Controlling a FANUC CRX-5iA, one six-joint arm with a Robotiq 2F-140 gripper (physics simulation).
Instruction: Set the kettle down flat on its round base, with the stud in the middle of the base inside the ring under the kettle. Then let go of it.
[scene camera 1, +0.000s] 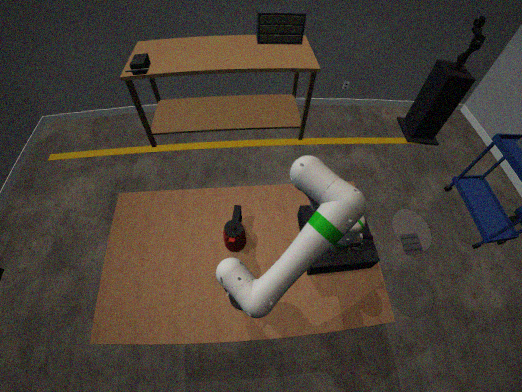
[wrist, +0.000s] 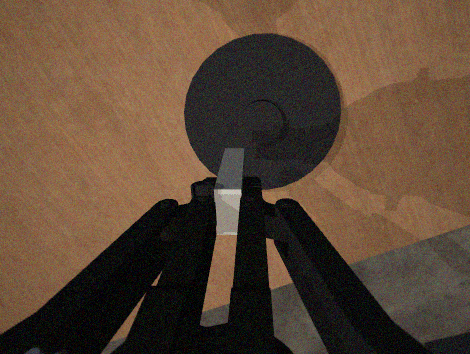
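The red kettle with a black lid and black handle stands upright on the wooden surface, left of the arm in the scene view. It does not show in the wrist view. The round dark base lies flat on the wood, with the round stud in its middle. In the scene view the arm hides most of the base; a dark sliver shows beside the wrist. My gripper is shut and empty, its fingertips over the near edge of the base in the wrist view. The arm hides the gripper in the scene view.
The arm's dark mount stands on the right of the wooden mat. Behind are a workbench and a dark pedestal. A blue cart stands at the far right. Shadows fall across the mat.
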